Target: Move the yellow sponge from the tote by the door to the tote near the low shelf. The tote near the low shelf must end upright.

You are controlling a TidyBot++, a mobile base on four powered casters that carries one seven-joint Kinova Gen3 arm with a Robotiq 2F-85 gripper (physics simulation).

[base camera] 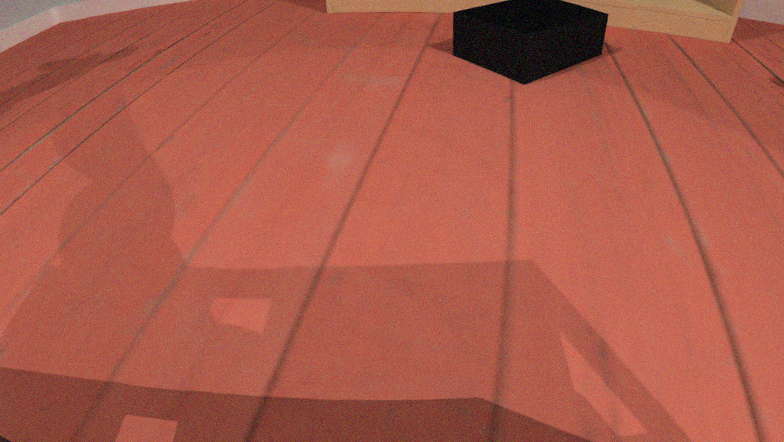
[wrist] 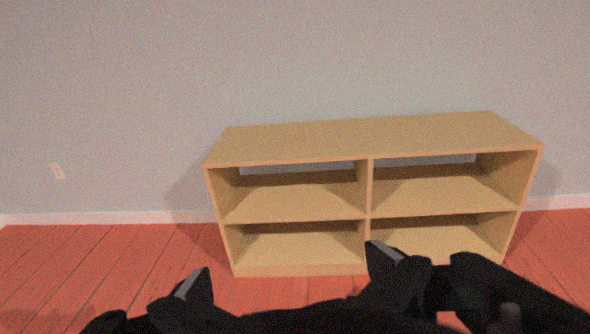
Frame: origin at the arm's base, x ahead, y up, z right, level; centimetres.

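Where they show: gripper, fingertip midpoint: [wrist: 290, 271].
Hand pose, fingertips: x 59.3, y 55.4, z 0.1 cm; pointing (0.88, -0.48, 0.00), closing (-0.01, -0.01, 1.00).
Note:
After its pixels a point has its place.
A black tote [base camera: 525, 52] @(x 87.1, y -33.0, z 20.8 cm) stands on the floor in front of the low wooden shelf [base camera: 672, 32] @(x 124.9, y -38.9, z 76.0 cm) [wrist: 370, 140] @(x 144.1, y 21.4, z 38.5 cm), at the top of the base camera view. It looks upright, with one corner turned toward the base. Its inside is too dark to make out. My gripper [wrist: 290, 271] @(x 59.3, y 55.4, z 0.1 cm) is open and empty, its two fingers wide apart at the bottom of the wrist view, in front of the shelf. The tote does not show in the wrist view. The yellow sponge and the tote by the door do not show in either view.
The shelf has two upper and two lower compartments and stands near the grey wall [wrist: 300, 55] @(x 178.0, y 50.1, z 19.4 cm). A small light plate [wrist: 57, 171] @(x 208.6, y 0.3, z -126.7 cm) is on the wall at the left. Shadows lie across the red plank floor [base camera: 428, 192] @(x 54.5, y -39.6, z 0.9 cm) [wrist: 45, 265] @(x 173.3, y -39.7, z -133.7 cm).

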